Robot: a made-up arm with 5 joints.
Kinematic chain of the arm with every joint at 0, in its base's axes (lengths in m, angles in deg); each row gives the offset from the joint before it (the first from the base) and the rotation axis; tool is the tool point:
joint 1: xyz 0 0 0.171 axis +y
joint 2: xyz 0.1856 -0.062 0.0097 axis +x
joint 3: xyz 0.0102 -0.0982 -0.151 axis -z
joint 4: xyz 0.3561 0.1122 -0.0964 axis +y
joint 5: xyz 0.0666 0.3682 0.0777 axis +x
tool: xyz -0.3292 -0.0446 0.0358
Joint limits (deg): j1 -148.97..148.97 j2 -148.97..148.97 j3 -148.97..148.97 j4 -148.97..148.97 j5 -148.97..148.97
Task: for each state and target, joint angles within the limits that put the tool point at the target. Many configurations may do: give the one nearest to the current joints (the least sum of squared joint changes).
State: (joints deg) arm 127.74 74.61 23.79 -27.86 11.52
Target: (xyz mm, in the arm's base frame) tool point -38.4 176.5 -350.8
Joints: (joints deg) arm 123.26 88.22 27.10 -18.59 9.27
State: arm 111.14 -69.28 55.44 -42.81 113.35
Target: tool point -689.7 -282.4 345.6
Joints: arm 148.97 -57.55 13.06 -59.21 120.98
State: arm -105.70 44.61 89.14 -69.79 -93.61
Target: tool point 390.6 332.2 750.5
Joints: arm -71.46 46.75 51.20 -62.05 -87.07
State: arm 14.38 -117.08 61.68 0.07 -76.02
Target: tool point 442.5 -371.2 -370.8
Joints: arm 52.76 -101.15 66.04 -36.40 -92.69
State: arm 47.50 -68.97 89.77 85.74 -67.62
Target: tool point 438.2 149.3 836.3
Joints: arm 13.12 -103.86 130.13 83.60 -63.07
